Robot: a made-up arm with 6 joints.
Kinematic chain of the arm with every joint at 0, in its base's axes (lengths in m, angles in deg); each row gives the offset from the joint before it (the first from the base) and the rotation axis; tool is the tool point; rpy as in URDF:
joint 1: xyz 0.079 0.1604 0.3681 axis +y
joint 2: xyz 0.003 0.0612 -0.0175 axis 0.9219 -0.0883 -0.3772
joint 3: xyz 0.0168 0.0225 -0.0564 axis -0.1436 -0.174 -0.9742
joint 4: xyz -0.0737 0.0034 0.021 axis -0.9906 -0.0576 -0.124
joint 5: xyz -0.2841 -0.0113 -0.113 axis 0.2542 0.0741 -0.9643
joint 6: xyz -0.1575 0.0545 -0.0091 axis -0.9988 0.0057 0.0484
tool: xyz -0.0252 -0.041 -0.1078 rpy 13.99 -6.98 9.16
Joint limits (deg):
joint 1: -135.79..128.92
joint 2: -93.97..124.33
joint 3: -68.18..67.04
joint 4: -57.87..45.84
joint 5: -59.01..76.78
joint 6: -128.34..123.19
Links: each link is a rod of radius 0.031 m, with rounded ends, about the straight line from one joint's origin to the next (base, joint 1, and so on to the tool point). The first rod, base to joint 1, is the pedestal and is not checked.
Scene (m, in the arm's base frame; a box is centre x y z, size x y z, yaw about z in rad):
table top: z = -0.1
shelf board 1: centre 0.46 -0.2 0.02 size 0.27 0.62 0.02 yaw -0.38
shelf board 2: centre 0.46 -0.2 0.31 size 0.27 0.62 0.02 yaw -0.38
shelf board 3: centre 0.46 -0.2 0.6 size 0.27 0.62 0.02 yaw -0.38
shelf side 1: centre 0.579 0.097 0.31 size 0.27 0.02 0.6 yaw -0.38
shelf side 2: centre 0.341 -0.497 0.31 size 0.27 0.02 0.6 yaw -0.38
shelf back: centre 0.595 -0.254 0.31 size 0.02 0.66 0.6 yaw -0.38
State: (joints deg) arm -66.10 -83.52 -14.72 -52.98 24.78 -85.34
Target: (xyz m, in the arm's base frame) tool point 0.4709 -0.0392 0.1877
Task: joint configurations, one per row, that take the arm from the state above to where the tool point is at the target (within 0.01 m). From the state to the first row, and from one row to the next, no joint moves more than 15 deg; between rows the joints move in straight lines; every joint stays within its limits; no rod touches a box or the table.
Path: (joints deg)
1: -75.34 -76.70 -16.84 -51.37 36.20 -97.61
2: -84.59 -69.89 -18.96 -49.75 47.63 -109.89
3: -92.91 -75.91 -15.13 -35.65 54.92 -108.01
4: -101.24 -81.93 -11.29 -21.55 62.20 -106.12
5: -109.56 -87.95 -7.46 -7.45 69.49 -104.24
6: -117.89 -93.97 -3.62 6.65 76.78 -102.35
7: -116.38 -93.97 6.25 1.33 66.18 -93.59
8: -114.87 -93.97 16.11 -3.99 55.58 -84.83
9: -113.37 -93.97 25.97 -9.32 44.97 -76.07

